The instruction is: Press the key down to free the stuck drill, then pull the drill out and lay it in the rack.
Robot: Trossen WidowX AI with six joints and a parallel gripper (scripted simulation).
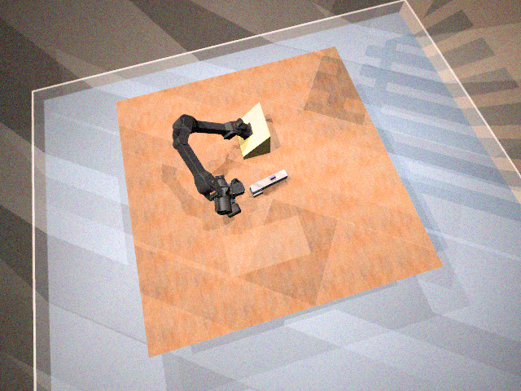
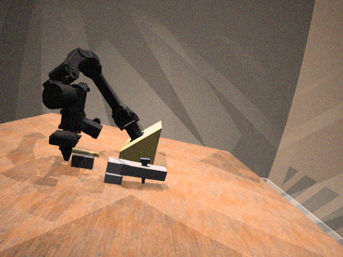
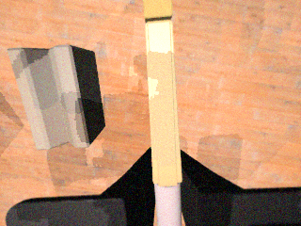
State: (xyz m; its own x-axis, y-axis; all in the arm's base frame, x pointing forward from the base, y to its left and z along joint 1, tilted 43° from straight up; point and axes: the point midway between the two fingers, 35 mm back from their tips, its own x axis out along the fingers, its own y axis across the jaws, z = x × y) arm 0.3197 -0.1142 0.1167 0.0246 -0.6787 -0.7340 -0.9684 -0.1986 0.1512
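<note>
My gripper tip is 8 cm past the dark grey rack, 2 cm to the right of it and 3 cm above it. From my gripper tip the other things lie so: blue key (6 cm behind, 22 cm to the left, 1 cm above); then grey housing (5 cm behind, 20 cm to the left, 1 cm below); then drill (1 cm behind, 4 cm to the left, 3 cm above).
</note>
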